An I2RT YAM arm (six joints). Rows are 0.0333 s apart.
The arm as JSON. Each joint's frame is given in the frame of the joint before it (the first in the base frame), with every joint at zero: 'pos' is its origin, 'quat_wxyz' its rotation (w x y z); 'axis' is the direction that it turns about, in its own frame. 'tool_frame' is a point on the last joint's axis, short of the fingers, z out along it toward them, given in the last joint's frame.
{
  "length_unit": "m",
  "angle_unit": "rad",
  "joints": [
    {
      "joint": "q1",
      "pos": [
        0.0,
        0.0,
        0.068
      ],
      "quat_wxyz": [
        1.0,
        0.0,
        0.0,
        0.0
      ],
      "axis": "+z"
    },
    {
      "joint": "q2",
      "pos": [
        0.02,
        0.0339,
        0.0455
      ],
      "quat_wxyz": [
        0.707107,
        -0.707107,
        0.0,
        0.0
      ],
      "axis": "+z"
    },
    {
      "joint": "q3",
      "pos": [
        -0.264,
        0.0,
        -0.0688
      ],
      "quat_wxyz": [
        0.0,
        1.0,
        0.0,
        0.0
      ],
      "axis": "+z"
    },
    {
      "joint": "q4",
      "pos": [
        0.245,
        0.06,
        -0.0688
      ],
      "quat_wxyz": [
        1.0,
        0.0,
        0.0,
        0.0
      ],
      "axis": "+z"
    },
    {
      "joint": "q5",
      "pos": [
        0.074,
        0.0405,
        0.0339
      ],
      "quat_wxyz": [
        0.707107,
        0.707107,
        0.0,
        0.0
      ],
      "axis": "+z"
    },
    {
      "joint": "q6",
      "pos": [
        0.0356,
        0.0,
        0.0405
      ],
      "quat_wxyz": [
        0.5,
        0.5,
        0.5,
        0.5
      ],
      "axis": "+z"
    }
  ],
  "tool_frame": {
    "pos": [
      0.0,
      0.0,
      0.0
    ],
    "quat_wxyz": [
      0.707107,
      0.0,
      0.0,
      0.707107
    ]
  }
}
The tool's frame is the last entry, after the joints.
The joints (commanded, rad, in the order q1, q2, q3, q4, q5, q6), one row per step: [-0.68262, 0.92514, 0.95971, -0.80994, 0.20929, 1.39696]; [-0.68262, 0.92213, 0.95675, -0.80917, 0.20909, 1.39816]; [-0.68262, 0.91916, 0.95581, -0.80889, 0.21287, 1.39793]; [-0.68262, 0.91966, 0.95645, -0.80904, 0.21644, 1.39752]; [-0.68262, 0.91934, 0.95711, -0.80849, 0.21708, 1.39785]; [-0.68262, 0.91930, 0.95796, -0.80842, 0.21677, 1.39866]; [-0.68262, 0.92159, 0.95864, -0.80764, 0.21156, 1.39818]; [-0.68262, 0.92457, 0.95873, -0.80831, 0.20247, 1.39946]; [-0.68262, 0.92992, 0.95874, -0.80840, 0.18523, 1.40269]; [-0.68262, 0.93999, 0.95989, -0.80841, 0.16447, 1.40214]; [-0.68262, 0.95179, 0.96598, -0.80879, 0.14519, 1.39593]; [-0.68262, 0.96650, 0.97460, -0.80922, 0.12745, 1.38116]
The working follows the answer.
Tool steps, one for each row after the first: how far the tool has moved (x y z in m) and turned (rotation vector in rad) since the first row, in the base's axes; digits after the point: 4 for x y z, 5 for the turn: [-0.0004, 0.0004, -0.0004, 0.00008, -0.00145, -0.00068]; [-0.0010, 0.0006, -0.0002, -0.00352, -0.00144, -0.00322]; [-0.0010, 0.0005, -0.0001, -0.00562, 0.00039, -0.00550]; [-0.0010, 0.0005, 0.0003, -0.00679, -0.00072, -0.00618]; [-0.0010, 0.0005, 0.0005, -0.00689, -0.00209, -0.00652]; [-0.0005, 0.0003, 0.0004, -0.00374, -0.00345, -0.00246]; [0.0002, 0.0002, -0.0001, 0.00397, -0.00546, 0.00316]; [0.0015, -0.0001, -0.0011, 0.01815, -0.01078, 0.01321]; [0.0036, -0.0009, -0.0025, 0.03499, -0.01275, 0.02822]; [0.0059, -0.0019, -0.0026, 0.04684, -0.01307, 0.04606]; [0.0087, -0.0034, -0.0024, 0.05441, -0.00766, 0.06875]
Tool pose at each row, in the base's axes (x y z in m, rotation vector in rad; rounded; the steps above come from the unrounded poses): [0.1363, -0.1203, 0.3166, 2.05718, 1.08913, 0.11273]; [0.1358, -0.1200, 0.3162, 2.05723, 1.08756, 0.11391]; [0.1353, -0.1197, 0.3164, 2.05536, 1.08438, 0.11059]; [0.1353, -0.1198, 0.3166, 2.05515, 1.08281, 0.10640]; [0.1352, -0.1198, 0.3169, 2.05418, 1.08125, 0.10652]; [0.1352, -0.1198, 0.3172, 2.05390, 1.08005, 0.10769]; [0.1358, -0.1200, 0.3170, 2.05423, 1.08392, 0.11288]; [0.1365, -0.1202, 0.3165, 2.05761, 1.08968, 0.12211]; [0.1377, -0.1204, 0.3155, 2.06348, 1.09897, 0.14065]; [0.1398, -0.1212, 0.3142, 2.06983, 1.11585, 0.15990]; [0.1422, -0.1223, 0.3140, 2.07052, 1.13597, 0.17609]; [0.1450, -0.1237, 0.3142, 2.06612, 1.16403, 0.18645]

